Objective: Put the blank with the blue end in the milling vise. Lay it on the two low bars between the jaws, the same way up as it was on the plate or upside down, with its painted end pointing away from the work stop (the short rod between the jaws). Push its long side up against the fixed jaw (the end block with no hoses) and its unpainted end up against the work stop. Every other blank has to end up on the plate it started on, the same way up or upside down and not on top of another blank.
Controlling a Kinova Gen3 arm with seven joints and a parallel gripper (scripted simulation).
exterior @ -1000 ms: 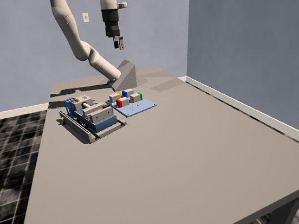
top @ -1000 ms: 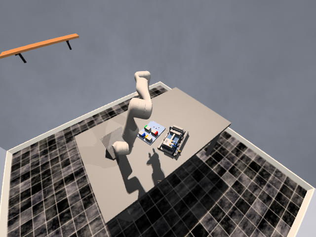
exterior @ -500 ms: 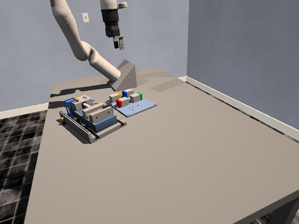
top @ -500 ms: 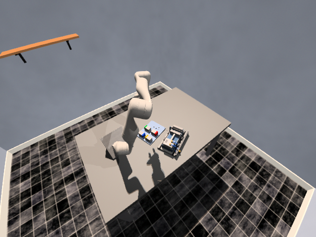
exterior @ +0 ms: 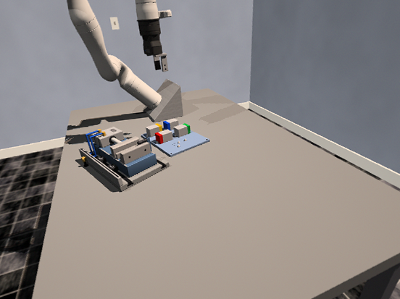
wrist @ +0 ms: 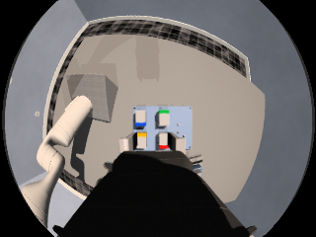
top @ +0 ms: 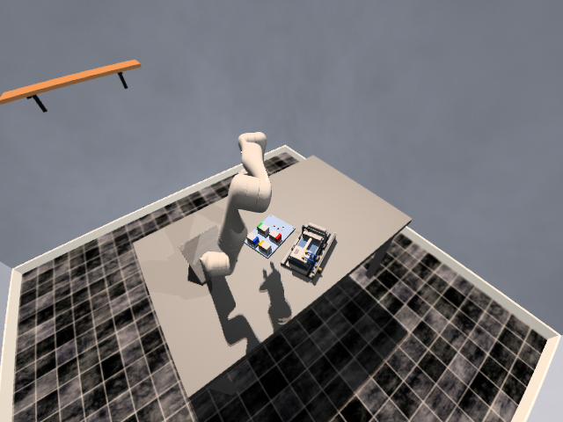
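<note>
Now: the blue-ended blank 270 mm below my hand, 60 mm behind it and 20 mm to the left of it. The rest, counted from my hand: yellow-ended blank 270 mm below, 60 mm to the right, 20 mm behind; red-ended blank 270 mm below, 60 mm ahead, 30 mm to the right; green-ended blank 270 mm below, 50 mm to the left, 30 mm ahead.
</note>
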